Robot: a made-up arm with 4 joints. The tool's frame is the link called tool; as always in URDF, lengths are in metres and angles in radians. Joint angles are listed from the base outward. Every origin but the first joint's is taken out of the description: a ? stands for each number. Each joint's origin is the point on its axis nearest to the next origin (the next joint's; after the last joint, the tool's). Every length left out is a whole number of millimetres.
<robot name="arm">
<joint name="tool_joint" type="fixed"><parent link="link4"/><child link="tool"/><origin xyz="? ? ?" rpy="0 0 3.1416"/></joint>
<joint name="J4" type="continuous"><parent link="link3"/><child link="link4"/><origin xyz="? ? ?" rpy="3.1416 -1.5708 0"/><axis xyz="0 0 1"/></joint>
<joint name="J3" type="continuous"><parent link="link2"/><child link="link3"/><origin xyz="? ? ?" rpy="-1.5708 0 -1.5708"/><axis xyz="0 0 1"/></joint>
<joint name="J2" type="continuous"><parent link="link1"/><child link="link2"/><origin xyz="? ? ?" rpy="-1.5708 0 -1.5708"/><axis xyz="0 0 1"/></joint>
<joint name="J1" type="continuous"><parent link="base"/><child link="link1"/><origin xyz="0 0 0.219" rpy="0 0 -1.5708"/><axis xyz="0 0 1"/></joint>
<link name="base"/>
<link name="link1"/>
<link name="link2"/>
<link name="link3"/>
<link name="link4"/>
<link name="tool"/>
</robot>
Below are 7 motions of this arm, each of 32 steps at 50 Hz.
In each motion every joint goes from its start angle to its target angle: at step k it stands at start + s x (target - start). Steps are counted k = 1, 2, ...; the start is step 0. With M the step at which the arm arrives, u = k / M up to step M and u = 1 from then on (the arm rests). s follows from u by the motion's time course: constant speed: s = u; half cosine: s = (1 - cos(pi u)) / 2; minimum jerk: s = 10 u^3 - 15 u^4 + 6 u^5.
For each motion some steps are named. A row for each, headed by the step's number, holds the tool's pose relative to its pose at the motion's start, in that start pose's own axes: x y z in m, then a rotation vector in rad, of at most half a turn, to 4 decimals.
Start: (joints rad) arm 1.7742 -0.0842 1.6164 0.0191
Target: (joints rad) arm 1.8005 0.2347 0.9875 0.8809
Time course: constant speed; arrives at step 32
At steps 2, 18, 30, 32:
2: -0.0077 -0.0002 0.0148 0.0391 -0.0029 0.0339
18: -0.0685 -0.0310 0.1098 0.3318 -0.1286 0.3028
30: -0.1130 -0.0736 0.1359 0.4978 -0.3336 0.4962
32: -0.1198 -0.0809 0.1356 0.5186 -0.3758 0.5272

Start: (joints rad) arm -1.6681 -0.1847 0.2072 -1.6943
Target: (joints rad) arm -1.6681 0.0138 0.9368 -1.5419
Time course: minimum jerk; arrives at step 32
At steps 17, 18, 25, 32:
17: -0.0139 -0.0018 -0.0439 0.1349 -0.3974 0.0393
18: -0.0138 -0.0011 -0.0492 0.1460 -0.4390 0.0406
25: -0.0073 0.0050 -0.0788 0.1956 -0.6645 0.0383
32: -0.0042 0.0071 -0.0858 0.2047 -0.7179 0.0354

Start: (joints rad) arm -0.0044 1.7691 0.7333 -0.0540
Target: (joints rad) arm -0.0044 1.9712 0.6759 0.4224
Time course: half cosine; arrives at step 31
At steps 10, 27, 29, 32:
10: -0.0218 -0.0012 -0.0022 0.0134 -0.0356 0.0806
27: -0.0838 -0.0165 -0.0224 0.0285 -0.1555 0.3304
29: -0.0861 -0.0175 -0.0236 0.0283 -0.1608 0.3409
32: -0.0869 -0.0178 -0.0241 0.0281 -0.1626 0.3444

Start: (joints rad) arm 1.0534 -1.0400 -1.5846 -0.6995
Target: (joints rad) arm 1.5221 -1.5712 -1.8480 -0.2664
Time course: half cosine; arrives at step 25
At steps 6, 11, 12, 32:
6: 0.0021 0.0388 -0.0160 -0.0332 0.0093 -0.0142
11: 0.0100 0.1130 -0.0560 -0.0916 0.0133 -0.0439
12: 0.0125 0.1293 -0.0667 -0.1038 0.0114 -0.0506
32: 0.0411 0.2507 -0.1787 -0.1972 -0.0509 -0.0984

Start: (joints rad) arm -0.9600 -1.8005 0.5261 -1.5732
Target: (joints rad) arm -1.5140 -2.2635 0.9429 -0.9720
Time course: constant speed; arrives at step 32
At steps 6, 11, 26, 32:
6: -0.0504 -0.0086 -0.0423 -0.0570 0.0251 0.1828
11: -0.0937 -0.0239 -0.0730 -0.0944 0.0486 0.3436
26: -0.2112 -0.1111 -0.1393 -0.1447 0.1202 0.8624
32: -0.2455 -0.1594 -0.1572 -0.1370 0.1432 1.0811

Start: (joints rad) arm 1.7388 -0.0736 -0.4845 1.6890
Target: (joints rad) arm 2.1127 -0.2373 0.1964 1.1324
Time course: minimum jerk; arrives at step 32
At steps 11, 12, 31, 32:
11: 0.0184 -0.0256 0.0206 0.0761 0.1572 -0.0627
12: 0.0225 -0.0314 0.0235 0.0889 0.1935 -0.0749
31: 0.0608 -0.1085 0.0039 0.0987 0.7516 -0.1791
32: 0.0608 -0.1086 0.0039 0.0986 0.7518 -0.1791

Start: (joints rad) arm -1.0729 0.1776 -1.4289 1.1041
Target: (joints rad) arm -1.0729 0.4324 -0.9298 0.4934
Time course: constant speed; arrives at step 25
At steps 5, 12, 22, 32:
5: 0.0110 0.0065 -0.0241 -0.0587 0.0813 -0.0720
12: 0.0228 0.0090 -0.0678 -0.1638 0.1775 -0.1733
22: 0.0309 -0.0049 -0.1445 -0.3535 0.2713 -0.3171
32: 0.0314 -0.0139 -0.1693 -0.4179 0.2880 -0.3597

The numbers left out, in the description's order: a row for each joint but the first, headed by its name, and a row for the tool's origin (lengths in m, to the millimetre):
tool: 0.057 -0.282 0
J4: 0.013 0.102 0
J3: 0.139 -0.041 0
J2: 0.378 0.084 0

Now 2 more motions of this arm.
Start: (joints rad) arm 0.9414 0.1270 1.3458 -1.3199
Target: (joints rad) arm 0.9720 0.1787 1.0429 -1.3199
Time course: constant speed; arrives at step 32
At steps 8, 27, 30, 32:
8: 0.0035 0.0037 0.0191 0.0294 0.0717 -0.0105
27: 0.0166 0.0094 0.0639 0.1023 0.2415 -0.0322
30: 0.0193 0.0099 0.0708 0.1142 0.2683 -0.0352
32: 0.0211 0.0102 0.0753 0.1222 0.2861 -0.0371

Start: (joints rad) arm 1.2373 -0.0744 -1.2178 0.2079
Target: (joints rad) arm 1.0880 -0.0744 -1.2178 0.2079
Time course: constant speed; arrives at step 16
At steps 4, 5, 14, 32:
4: -0.0093 0.0032 -0.0053 -0.0045 -0.0347 -0.0129
5: -0.0115 0.0040 -0.0067 -0.0056 -0.0434 -0.0161
14: -0.0314 0.0115 -0.0200 -0.0157 -0.1216 -0.0450
32: -0.0356 0.0132 -0.0232 -0.0180 -0.1390 -0.0515

